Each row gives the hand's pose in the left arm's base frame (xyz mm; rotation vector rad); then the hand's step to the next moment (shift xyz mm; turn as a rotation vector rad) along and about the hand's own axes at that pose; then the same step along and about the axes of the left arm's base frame.
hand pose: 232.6 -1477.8 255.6 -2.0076 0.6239 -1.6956
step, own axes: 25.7 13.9 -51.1 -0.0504 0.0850 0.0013
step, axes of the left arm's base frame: -47.5 -28.5 19.9 -0.0112 -0.0382 -0.0905
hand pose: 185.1 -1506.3 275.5 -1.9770 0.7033 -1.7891
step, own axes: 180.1 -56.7 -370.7 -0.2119 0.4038 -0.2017
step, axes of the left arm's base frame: -350.1 -43.1 220.5 -0.2577 -0.1874 -0.3836
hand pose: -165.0 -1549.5 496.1 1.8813 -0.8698 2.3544
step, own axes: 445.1 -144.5 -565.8 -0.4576 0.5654 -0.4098
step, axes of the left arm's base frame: -584.9 213.0 389.3 -0.4302 -0.1561 -0.6983
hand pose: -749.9 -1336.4 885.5 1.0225 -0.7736 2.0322
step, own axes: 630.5 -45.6 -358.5 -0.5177 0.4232 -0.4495
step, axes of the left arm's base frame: -377.4 506.8 358.9 -0.3061 -0.0664 -0.7423
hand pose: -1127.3 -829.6 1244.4 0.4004 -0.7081 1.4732
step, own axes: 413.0 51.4 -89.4 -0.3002 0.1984 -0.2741
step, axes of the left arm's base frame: -54.0 375.4 193.3 -0.1289 -0.0338 -0.4323
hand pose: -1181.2 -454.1 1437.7 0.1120 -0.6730 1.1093
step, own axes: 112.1 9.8 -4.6 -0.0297 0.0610 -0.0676
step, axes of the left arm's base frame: 24.0 94.8 55.9 -0.0301 0.0322 -0.0850
